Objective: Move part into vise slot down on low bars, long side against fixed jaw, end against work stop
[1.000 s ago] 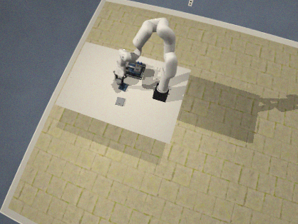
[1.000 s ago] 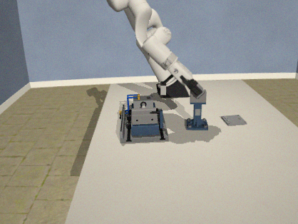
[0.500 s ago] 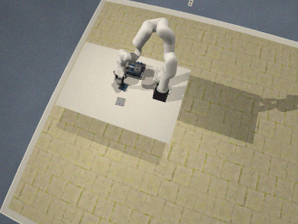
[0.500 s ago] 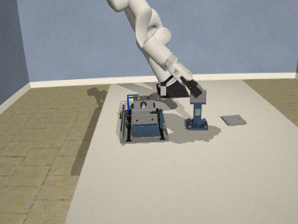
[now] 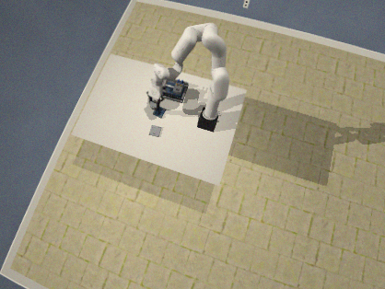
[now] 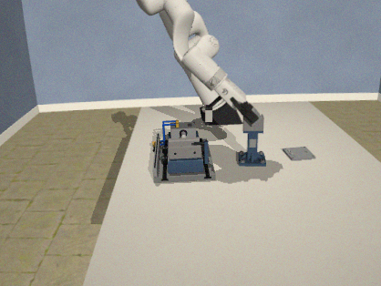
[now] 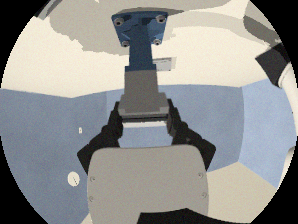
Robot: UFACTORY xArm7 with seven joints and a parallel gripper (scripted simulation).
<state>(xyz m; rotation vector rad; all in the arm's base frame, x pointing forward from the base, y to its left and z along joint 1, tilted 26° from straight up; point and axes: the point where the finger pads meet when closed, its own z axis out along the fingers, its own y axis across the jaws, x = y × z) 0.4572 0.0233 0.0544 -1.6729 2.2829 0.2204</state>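
The part is right at my hand. The rest, counted from my hand: V-block post: 10 mm to the left, 110 mm below; air cylinder: 150 mm behind, 200 mm to the right, 90 mm below; infeed plate: 10 mm ahead, 190 mm to the left, 160 mm below.
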